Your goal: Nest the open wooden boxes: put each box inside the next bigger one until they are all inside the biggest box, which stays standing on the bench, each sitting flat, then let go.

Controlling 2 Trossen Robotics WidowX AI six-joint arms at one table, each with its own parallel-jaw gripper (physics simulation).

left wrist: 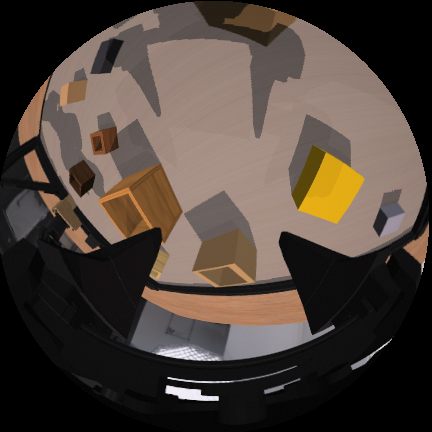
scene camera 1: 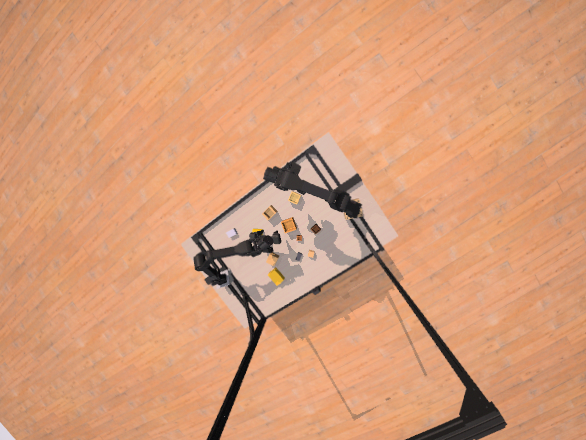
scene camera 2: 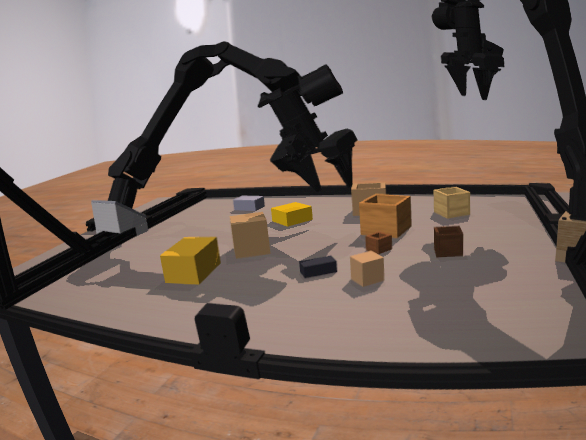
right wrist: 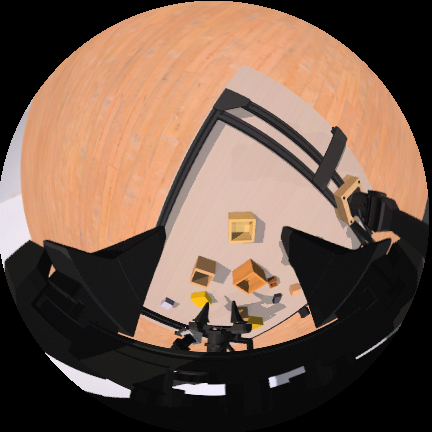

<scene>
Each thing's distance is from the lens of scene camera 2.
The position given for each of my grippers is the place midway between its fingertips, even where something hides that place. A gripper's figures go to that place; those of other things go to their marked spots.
my left gripper (scene camera 2: 334, 188): 92 cm
my right gripper (scene camera 2: 473, 97): 103 cm
pale box (scene camera 2: 452, 202): 94 cm
orange-brown box (scene camera 2: 391, 214): 82 cm
dark brown box (scene camera 2: 448, 241): 73 cm
The marked spots on the pale box and the dark brown box are 22 cm apart.
</scene>
